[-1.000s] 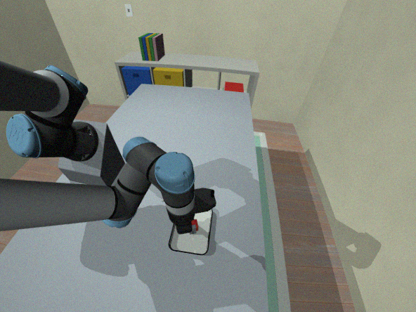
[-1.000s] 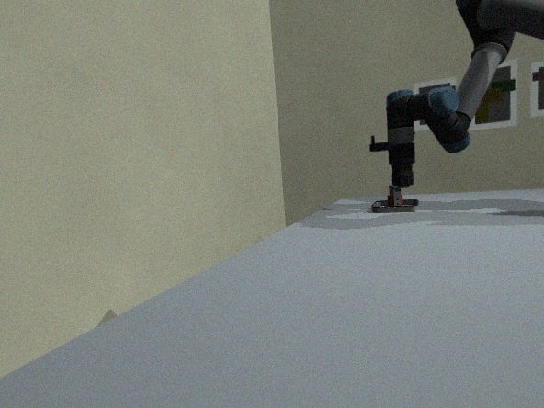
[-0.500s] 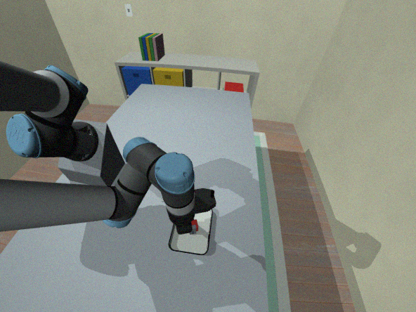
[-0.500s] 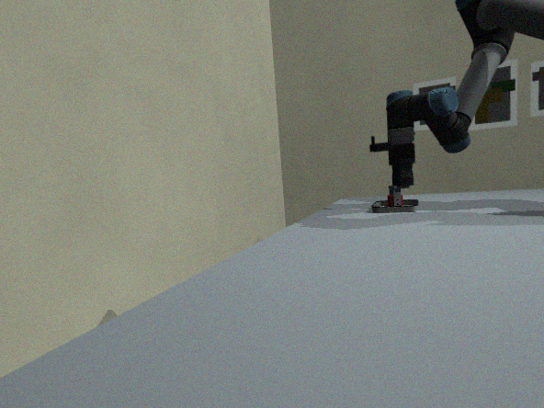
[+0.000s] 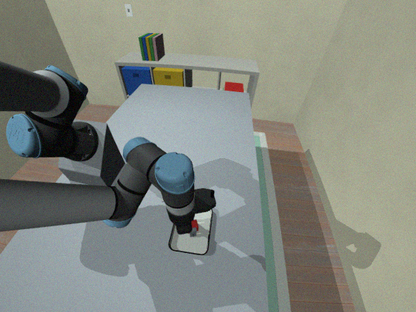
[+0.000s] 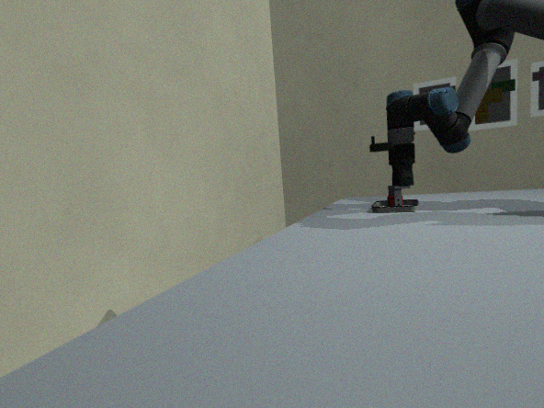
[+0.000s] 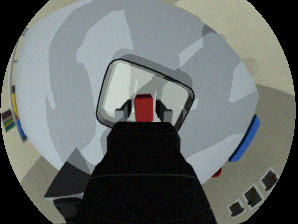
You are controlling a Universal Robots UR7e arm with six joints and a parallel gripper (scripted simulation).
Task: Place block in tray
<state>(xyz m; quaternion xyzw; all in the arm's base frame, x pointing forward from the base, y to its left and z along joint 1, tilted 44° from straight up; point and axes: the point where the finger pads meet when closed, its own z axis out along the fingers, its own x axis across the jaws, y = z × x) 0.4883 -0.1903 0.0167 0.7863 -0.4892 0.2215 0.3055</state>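
Now: the red block right at my hand. Round my hand: white tray 10 mm below.
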